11 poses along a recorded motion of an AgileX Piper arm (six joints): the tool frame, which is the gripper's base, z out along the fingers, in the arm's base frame.
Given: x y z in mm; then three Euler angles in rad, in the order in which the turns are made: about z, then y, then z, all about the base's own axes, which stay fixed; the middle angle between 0 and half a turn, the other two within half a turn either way.
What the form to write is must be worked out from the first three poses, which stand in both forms.
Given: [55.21 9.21 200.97 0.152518 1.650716 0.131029]
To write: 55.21 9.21 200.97; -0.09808 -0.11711 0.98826; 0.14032 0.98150 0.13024; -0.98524 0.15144 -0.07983
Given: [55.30 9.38 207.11 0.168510 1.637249 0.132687]
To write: 55.30 9.38 207.11; -0.08708 -0.11939 0.98902; 0.15758 0.97864 0.13201; -0.98366 0.16734 -0.06640
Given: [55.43 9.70 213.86 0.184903 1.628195 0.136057]
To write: 55.43 9.70 213.86; -0.08081 -0.12288 0.98913; 0.17450 0.97530 0.13541; -0.98134 0.18355 -0.05737
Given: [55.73 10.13 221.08 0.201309 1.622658 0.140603]
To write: 55.73 10.13 221.08; -0.07831 -0.12705 0.98880; 0.19086 0.97159 0.13995; -0.97849 0.19968 -0.05184
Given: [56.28 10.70 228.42 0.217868 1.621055 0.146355]
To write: 56.28 10.70 228.42; -0.08005 -0.13164 0.98806; 0.20668 0.96751 0.14565; -0.97513 0.21588 -0.05024
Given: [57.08 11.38 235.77 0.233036 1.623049 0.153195]
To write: 57.08 11.38 235.77; -0.08546 -0.13655 0.98694; 0.22047 0.96342 0.15239; -0.97164 0.23062 -0.05223
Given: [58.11 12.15 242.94 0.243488 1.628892 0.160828]
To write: 58.11 12.15 242.94; -0.09423 -0.14159 0.98543; 0.22895 0.96022 0.15987; -0.96887 0.24068 -0.05806
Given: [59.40 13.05 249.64 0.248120 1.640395 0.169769]
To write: 59.40 13.05 249.64; -0.10794 -0.14695 0.98324; 0.23066 0.95833 0.16855; -0.96703 0.24499 -0.06954
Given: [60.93 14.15 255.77 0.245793 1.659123 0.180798]
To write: 60.93 14.15 255.77; -0.12792 -0.15330 0.97987; 0.22397 0.95799 0.17911; -0.96616 0.24238 -0.08821
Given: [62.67 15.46 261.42 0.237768 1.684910 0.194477]
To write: 62.67 15.46 261.42; -0.15409 -0.16150 0.97477; 0.20971 0.95873 0.19200; -0.96555 0.23400 -0.11387
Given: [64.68 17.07 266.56 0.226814 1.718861 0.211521]
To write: 64.68 17.07 266.56; -0.18775 -0.17213 0.96702; 0.18968 0.95964 0.20765; -0.96373 0.22241 -0.14752
